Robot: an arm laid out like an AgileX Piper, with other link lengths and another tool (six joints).
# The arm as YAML. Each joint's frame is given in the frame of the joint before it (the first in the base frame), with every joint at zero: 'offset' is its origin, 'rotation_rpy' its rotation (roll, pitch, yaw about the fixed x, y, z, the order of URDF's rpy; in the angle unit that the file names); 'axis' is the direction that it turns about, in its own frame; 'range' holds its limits. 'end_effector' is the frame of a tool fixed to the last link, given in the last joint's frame.
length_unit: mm
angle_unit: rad
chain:
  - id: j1
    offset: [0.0, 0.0, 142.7]
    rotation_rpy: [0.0, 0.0, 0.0]
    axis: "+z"
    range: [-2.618, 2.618]
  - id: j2
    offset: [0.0, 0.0, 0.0]
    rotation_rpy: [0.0, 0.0, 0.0]
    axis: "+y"
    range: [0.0, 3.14]
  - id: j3
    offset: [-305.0, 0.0, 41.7]
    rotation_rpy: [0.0, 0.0, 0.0]
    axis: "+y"
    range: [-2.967, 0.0]
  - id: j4
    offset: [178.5, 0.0, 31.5]
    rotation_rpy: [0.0, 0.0, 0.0]
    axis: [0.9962, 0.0, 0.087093]
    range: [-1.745, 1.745]
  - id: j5
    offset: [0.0, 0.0, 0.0]
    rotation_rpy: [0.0, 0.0, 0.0]
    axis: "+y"
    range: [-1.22, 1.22]
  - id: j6
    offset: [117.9, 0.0, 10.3]
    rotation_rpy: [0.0, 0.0, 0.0]
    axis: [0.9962, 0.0, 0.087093]
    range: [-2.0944, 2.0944]
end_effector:
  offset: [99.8, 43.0, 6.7]
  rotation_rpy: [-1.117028, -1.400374, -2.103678]
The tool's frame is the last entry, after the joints.
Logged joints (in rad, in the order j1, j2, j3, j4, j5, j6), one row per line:
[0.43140, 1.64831, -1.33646, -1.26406, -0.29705, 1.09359]
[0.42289, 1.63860, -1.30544, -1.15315, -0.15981, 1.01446]
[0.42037, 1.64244, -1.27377, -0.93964, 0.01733, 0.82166]
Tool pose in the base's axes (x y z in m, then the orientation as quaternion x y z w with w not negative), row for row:
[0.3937, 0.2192, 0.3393, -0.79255, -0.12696, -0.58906, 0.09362]
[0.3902, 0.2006, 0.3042, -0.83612, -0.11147, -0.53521, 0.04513]
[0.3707, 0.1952, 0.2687, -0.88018, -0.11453, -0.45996, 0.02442]
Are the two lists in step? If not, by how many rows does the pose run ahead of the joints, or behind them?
The pose runs 2 rows ahead of the joints: the pose in row i belongs to the joints in row i + 2.
